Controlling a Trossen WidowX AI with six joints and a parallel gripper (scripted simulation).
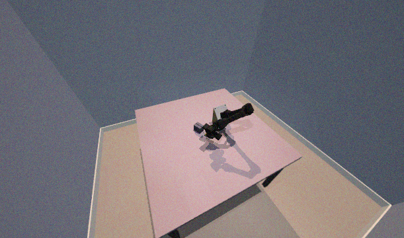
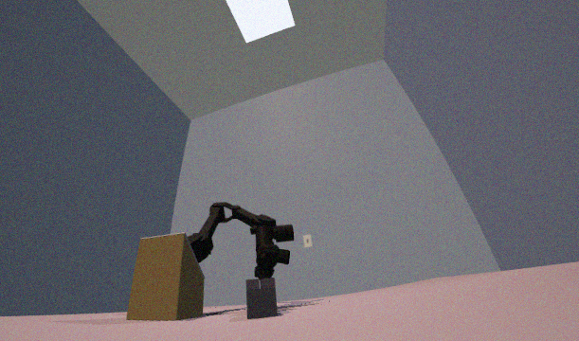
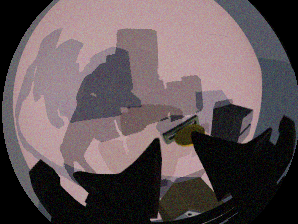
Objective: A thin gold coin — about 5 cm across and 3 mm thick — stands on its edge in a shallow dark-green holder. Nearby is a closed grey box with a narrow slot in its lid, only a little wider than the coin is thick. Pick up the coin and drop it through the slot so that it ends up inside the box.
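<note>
The gold coin is 5 cm to the right of my gripper tip and 3 cm below it.
</note>
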